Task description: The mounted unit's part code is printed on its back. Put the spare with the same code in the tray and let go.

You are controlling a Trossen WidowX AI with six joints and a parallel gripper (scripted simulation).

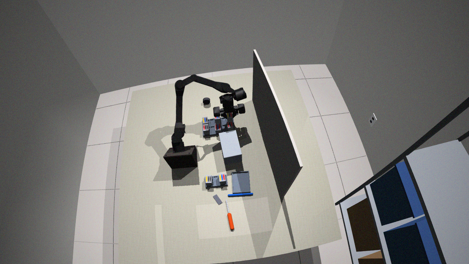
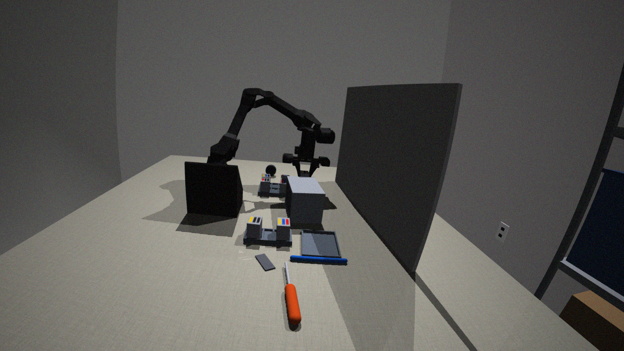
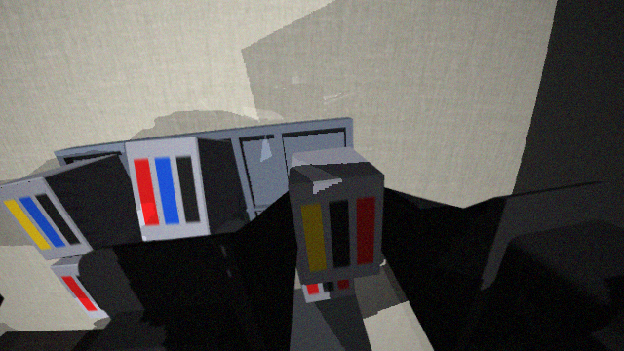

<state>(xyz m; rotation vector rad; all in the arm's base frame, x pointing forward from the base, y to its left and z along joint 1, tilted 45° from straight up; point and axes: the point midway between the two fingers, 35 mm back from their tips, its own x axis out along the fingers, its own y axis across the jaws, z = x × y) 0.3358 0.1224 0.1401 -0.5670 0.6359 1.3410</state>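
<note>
Right now my gripper tip is 41 cm to the left of the grey tray, 4 cm above it and 3 cm past it. Round my gripper tip: tall black panel (21 cm to the right, 19 cm ahead, 18 cm above); then grey mounted unit (19 cm to the right, 4 cm behind, 1 cm above); then grey spare (2 cm above).
</note>
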